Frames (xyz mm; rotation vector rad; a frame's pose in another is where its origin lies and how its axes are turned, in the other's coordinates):
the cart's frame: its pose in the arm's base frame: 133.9 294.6 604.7 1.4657 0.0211 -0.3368
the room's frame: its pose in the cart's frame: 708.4 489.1 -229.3 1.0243 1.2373 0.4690
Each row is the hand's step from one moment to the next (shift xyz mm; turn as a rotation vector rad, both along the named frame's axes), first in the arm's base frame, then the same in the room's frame.
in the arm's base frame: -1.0 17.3 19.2 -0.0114 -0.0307 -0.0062
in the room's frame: 20.4 -4.3 -15.3 -0.0265 0.0202 0.0008
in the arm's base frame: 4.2 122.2 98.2 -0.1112 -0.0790 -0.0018
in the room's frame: 127.2 -48.4 -77.9 -0.1070 0.0458 -0.0711
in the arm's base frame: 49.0 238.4 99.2 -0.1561 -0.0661 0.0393
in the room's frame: 214.4 -136.7 -66.6 -0.1009 0.0493 -0.1329
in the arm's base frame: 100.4 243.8 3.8 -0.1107 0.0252 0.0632
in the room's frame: 187.6 -183.2 27.6 -0.0120 -0.0060 -0.1292
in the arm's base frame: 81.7 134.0 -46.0 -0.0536 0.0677 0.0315
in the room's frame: 88.6 -121.8 63.8 0.0236 -0.0485 -0.0745
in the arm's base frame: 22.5 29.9 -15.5 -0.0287 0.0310 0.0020
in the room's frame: 19.0 -29.2 20.6 0.0006 -0.0295 -0.0303
